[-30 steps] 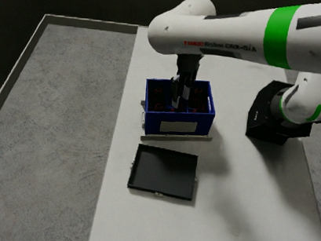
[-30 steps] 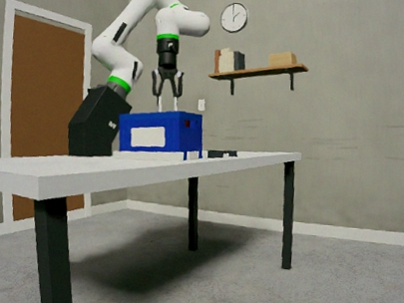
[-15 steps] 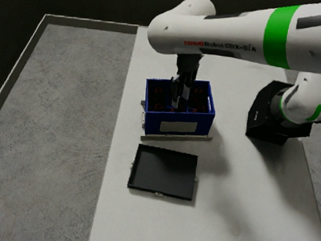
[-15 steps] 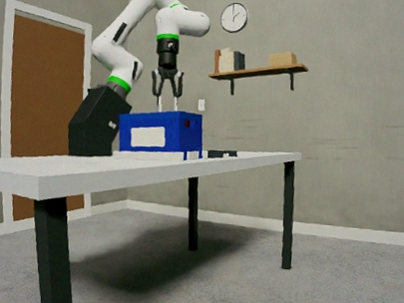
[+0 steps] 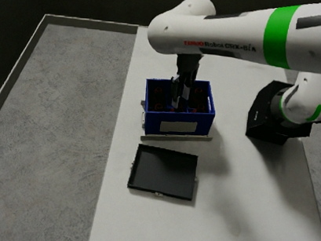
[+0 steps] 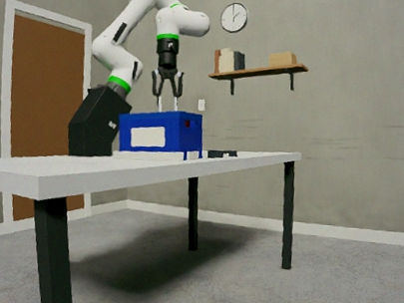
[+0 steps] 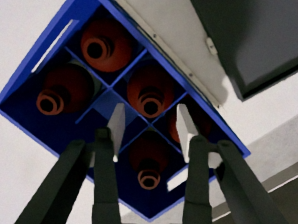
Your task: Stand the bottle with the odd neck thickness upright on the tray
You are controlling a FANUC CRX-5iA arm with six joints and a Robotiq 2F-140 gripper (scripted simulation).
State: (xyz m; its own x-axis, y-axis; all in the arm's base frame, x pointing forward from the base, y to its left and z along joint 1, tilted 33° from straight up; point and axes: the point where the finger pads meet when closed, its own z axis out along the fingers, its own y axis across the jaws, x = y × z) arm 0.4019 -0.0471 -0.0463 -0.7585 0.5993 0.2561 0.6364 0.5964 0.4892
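The crate lies 13 cm below my hand and 4 cm to the right of it. The rest, counted from my hand: dark tray 22 cm to the left, 20 cm below, 4 cm ahead.
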